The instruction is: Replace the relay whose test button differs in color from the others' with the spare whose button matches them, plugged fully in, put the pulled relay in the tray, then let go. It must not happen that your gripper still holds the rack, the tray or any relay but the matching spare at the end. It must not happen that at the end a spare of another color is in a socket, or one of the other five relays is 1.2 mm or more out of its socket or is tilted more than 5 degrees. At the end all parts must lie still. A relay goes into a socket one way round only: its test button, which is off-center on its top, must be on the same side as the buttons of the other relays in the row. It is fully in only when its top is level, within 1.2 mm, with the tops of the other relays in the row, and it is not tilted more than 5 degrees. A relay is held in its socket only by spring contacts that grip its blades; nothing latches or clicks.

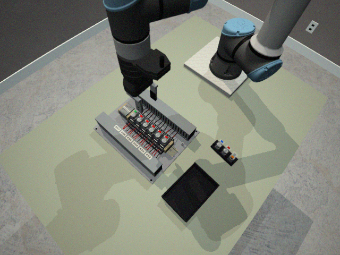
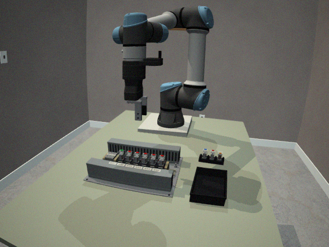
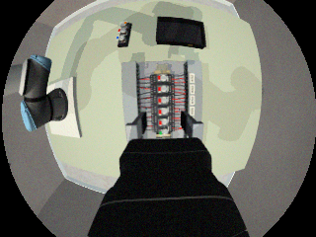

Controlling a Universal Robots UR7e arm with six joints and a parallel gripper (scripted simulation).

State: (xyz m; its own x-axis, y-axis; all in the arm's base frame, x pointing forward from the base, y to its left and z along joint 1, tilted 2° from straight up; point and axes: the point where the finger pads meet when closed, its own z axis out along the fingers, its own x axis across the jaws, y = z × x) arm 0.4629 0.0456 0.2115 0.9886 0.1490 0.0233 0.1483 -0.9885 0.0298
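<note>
My gripper is now 10 mm short of the green-button relay, 80 mm to the left of it and 180 mm above it. From my hand the other things lie so: black tray: 30 mm ahead, 260 mm to the left, 210 mm below; then blue-button relay: 160 mm behind, 210 mm to the left, 200 mm below; then black spare holder: 160 mm behind, 240 mm to the left, 220 mm below.
</note>
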